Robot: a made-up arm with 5 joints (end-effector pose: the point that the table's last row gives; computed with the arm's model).
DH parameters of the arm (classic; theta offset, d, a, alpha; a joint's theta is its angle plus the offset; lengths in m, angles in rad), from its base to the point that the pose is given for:
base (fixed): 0 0 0.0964 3.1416
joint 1: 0 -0.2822 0.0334 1.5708
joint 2: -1.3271 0 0.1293 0
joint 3: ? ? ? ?
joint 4: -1.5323 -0.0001 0 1.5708
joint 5: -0.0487 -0.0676 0 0
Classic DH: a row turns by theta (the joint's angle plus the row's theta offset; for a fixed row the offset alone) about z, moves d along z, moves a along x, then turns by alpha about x.
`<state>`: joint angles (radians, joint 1 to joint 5).
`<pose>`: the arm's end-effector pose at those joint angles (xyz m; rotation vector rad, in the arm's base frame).
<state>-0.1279 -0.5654 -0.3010 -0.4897 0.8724</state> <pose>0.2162 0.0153 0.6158 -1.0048 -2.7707 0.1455</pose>
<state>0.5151 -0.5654 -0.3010 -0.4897 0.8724</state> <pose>0.2015 -0.0596 0.6158 -1.8175 -2.2969 0.0485</pose>
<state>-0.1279 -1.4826 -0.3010 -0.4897 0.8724</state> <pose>-0.0805 -0.0229 0.5544 0.8473 2.3363 0.4171</pose>
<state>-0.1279 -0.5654 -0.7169 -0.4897 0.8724</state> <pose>0.1208 0.0030 0.6497 1.0090 2.7823 0.1369</pose>
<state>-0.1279 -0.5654 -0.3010 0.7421 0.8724</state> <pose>0.2684 0.0220 0.5582 -0.5953 -1.6417 0.7062</pose>
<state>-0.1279 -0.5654 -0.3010 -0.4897 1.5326</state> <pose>0.2162 0.0153 0.6158 -1.8717 -2.3241 0.2320</pose>
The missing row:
joint 3: 1.2886 0 0.1843 0
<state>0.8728 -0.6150 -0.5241 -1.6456 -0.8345</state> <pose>0.0923 0.0047 0.5965 -0.0110 2.1131 -1.1291</pose>
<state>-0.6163 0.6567 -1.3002 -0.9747 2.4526</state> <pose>0.3205 0.1586 0.5462 2.4458 1.9657 0.0743</pose>
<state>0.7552 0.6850 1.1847 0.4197 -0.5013</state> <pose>0.1291 -0.0309 0.1307 0.0789 0.7662 -1.2452</pose>
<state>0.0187 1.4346 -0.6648 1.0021 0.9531</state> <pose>0.3820 -0.0054 0.0790 0.0926 0.1861 0.8826</pose>
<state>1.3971 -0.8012 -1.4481 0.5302 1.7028</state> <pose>0.0676 0.1636 0.5977 2.9913 0.1353 0.0285</pose>
